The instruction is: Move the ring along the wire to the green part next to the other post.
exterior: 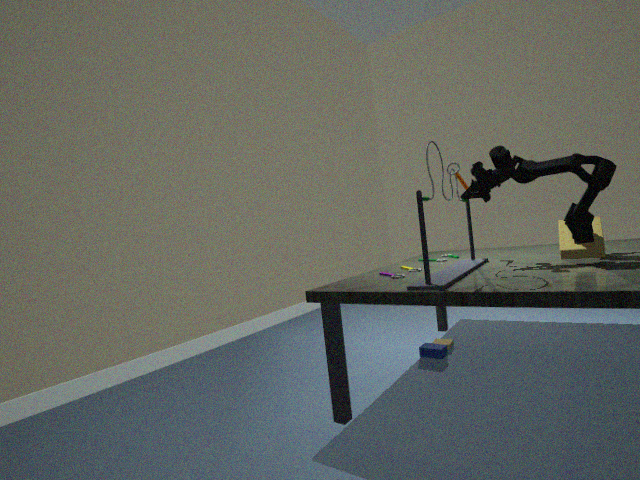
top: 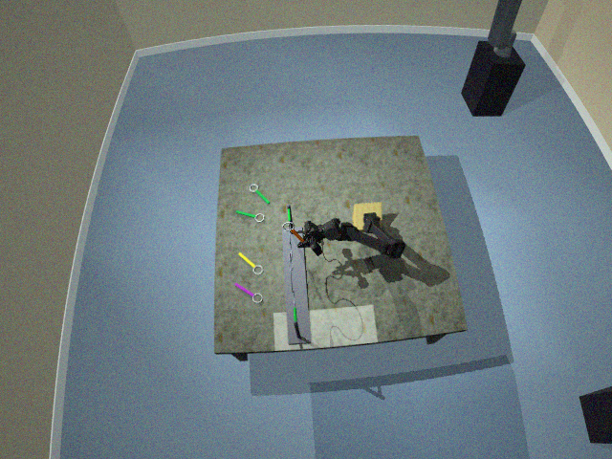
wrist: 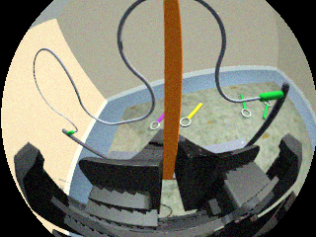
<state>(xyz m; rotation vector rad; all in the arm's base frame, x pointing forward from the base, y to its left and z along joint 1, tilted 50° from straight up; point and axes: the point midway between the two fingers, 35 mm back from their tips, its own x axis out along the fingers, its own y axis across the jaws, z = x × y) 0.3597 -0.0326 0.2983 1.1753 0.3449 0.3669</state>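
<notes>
The orange-handled ring is 90 mm above my gripper tip, 30 mm to the right of it and 10 mm ahead of it.
</notes>
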